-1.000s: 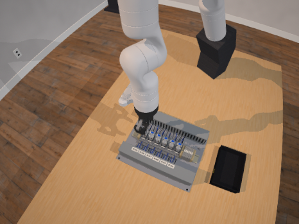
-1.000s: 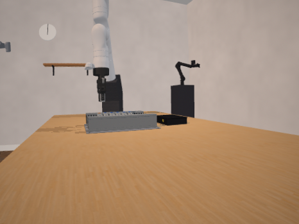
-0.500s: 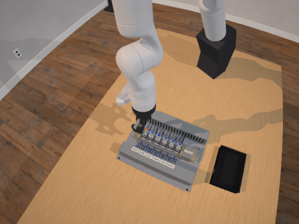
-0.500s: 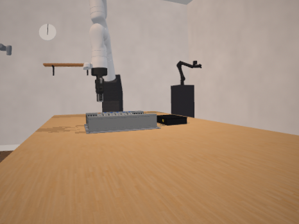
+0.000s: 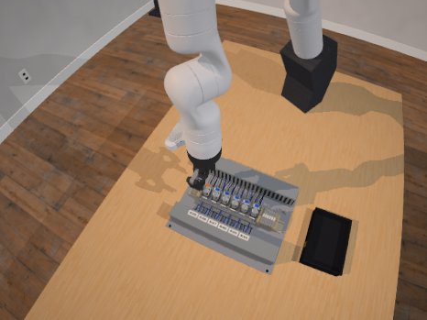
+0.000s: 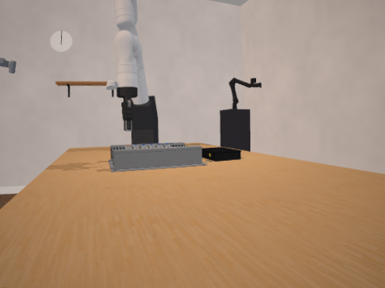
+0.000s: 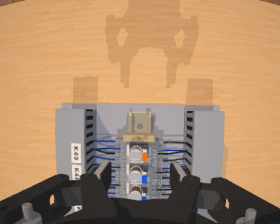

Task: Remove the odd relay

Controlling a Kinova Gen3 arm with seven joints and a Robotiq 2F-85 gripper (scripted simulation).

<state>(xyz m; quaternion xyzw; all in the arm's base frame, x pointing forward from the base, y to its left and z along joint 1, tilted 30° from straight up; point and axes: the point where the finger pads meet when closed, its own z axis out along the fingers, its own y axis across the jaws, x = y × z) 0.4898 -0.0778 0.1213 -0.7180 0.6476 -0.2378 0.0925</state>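
Now: the relay 9 cm below my hand and 1 cm ahead of it. The rest, counted from my hand: black parts tray: 36 cm to the left, 12 cm below, 2 cm behind.
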